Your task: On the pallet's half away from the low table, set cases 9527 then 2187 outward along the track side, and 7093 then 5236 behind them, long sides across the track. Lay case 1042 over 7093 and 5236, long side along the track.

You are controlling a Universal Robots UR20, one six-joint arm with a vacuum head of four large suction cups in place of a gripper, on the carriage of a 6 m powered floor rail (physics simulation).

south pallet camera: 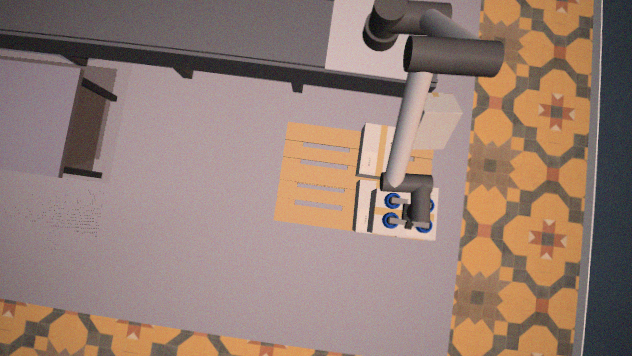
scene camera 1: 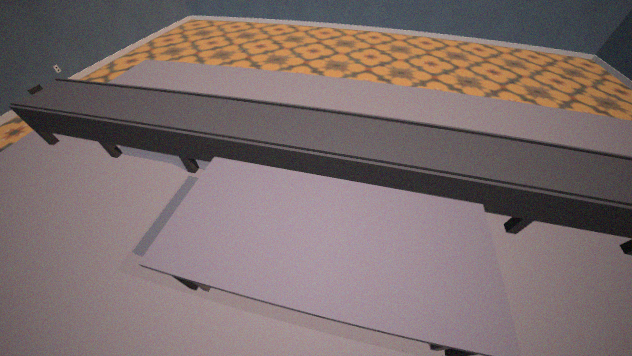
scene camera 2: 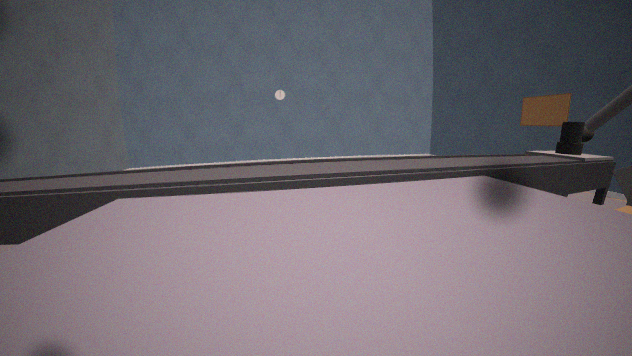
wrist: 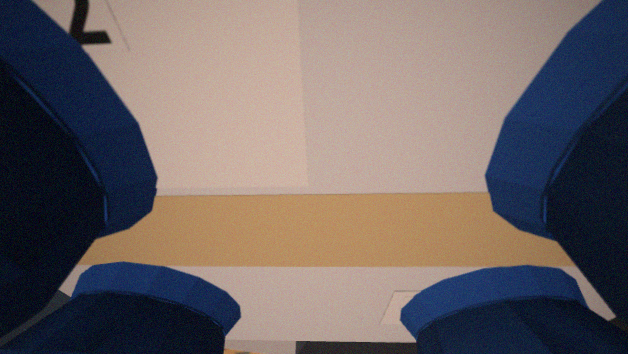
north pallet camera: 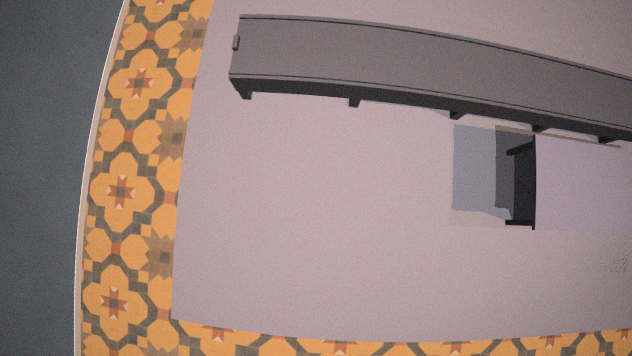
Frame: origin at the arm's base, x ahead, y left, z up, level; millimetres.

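Seen in the pictures: hand at its tool point: (wrist: 318,216); arm's base at its link origin: (south pallet camera: 379,35) (scene camera 2: 567,153).
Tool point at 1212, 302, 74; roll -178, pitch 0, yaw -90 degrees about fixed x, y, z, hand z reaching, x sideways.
Offsets run from my tool point to a thing's middle, as dx, dy, dz. "spot": to the spot under its first point. Level surfaces: height alone.
My suction gripper (south pallet camera: 407,213) (wrist: 320,225) is shut on case 1042 @(+13, -17, -90) (south pallet camera: 380,231) (wrist: 350,125), a white case with a tan tape band; part of its number shows in the wrist view. In the south pallet camera it lies level, long side along the track, over the two cases behind. A strip of one lower case @(spot: +55, -241, -273) (south pallet camera: 362,215) shows; the other is hidden. Whether 1042 touches them cannot be told. On the track side, a white taped case @(-436, -160, -387) (south pallet camera: 371,150) and a taller grey-white case @(-722, +198, -344) (south pallet camera: 442,122) stand on the pallet (south pallet camera: 320,134), partly behind the arm. Their numbers are unreadable.
The floor rail (scene camera 1: 300,125) (scene camera 2: 250,170) (north pallet camera: 400,60) (south pallet camera: 175,35) runs beside the pallet, with the arm's white carriage (south pallet camera: 345,40) at its end. The low table @(dz -114) (scene camera 1: 310,240) (scene camera 2: 300,265) (north pallet camera: 585,185) (south pallet camera: 30,115) stands farther along it. Bare pallet slats face the table.
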